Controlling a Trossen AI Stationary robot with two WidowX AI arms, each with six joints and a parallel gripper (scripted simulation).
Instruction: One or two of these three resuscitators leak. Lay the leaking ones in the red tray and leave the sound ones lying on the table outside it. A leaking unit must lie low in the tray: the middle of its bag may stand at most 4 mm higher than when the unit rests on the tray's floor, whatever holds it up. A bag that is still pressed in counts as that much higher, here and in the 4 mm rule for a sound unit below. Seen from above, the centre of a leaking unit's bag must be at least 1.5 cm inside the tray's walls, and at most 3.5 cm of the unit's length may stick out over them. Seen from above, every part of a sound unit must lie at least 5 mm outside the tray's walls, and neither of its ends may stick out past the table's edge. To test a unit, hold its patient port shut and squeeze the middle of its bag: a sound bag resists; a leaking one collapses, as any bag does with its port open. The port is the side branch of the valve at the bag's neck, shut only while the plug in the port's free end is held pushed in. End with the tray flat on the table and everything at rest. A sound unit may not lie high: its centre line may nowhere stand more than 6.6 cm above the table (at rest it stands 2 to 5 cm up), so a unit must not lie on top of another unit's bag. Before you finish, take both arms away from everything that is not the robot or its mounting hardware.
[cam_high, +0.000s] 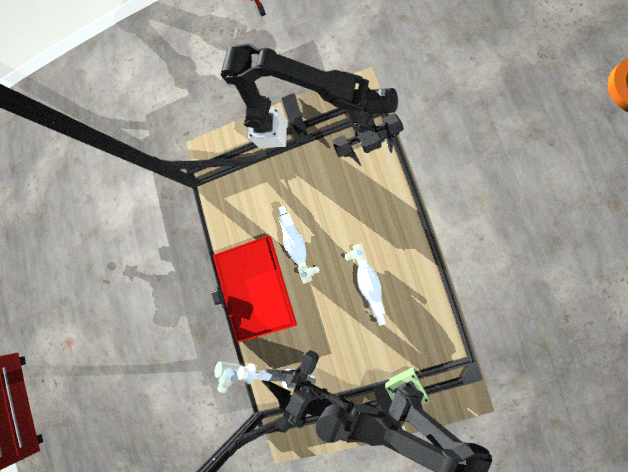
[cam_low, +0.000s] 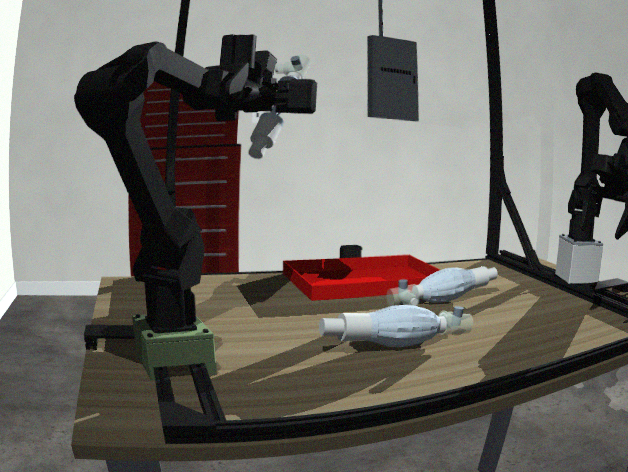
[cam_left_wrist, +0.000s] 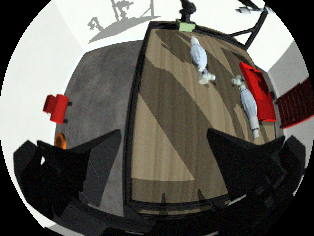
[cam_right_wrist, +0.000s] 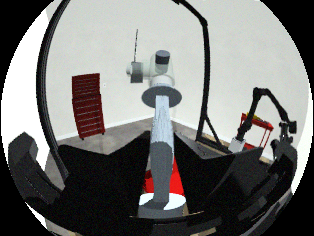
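My right gripper is now 9 cm past the red tray, 26 cm to the right of it and 37 cm above it.
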